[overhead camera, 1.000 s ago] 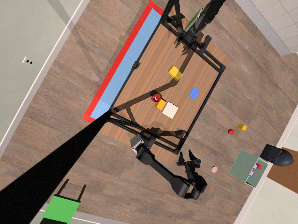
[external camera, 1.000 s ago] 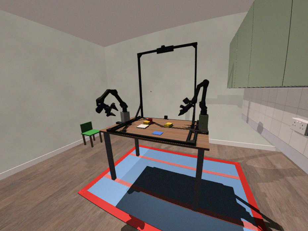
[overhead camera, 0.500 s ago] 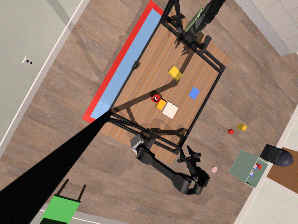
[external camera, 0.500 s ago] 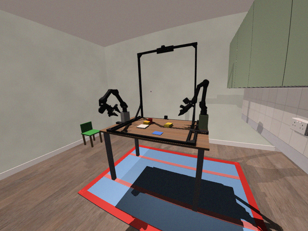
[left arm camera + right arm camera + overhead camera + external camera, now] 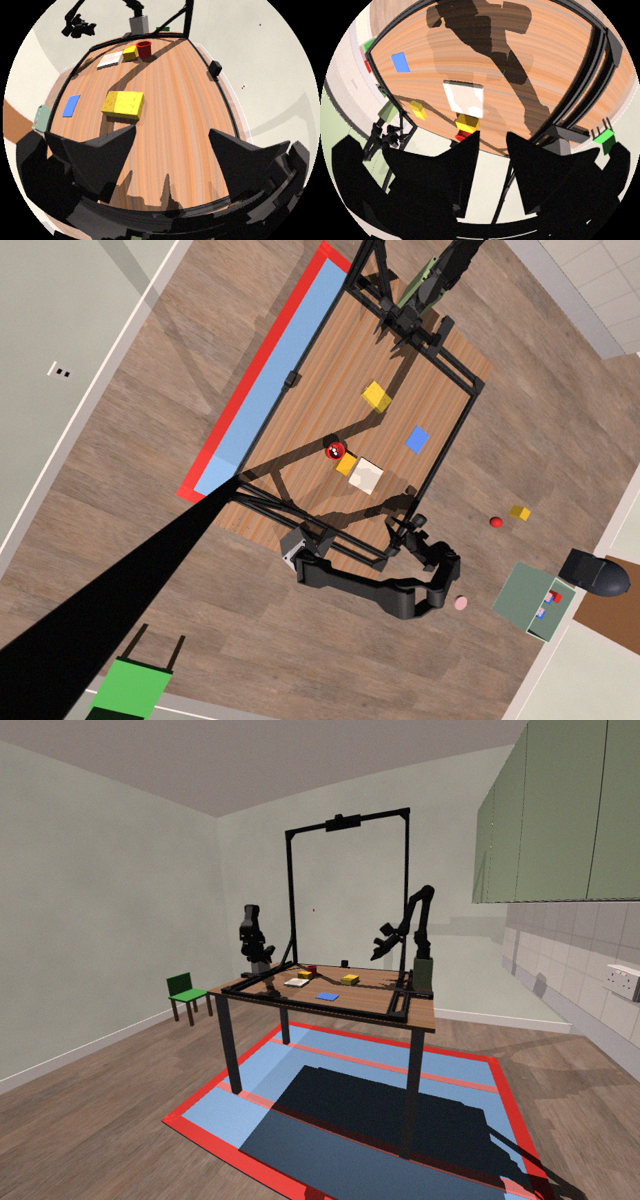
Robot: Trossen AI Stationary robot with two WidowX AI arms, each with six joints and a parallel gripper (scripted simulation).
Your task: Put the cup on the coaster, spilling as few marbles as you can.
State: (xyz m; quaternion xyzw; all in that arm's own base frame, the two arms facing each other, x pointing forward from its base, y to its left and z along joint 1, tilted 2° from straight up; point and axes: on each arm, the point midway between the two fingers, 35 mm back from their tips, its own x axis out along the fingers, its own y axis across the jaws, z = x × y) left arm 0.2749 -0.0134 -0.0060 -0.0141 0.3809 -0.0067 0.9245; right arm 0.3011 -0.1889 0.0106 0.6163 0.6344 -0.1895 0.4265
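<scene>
The red cup lies 30 cm behind my right hand, 16 cm to the left of it and 14 cm below it. Also, from my right hand: white coaster: 12 cm behind, 13 cm to the left, 17 cm below; then blue coaster: 4 cm ahead, 38 cm to the left, 17 cm below; then yellow block: 23 cm behind, 14 cm to the left, 16 cm below.
</scene>
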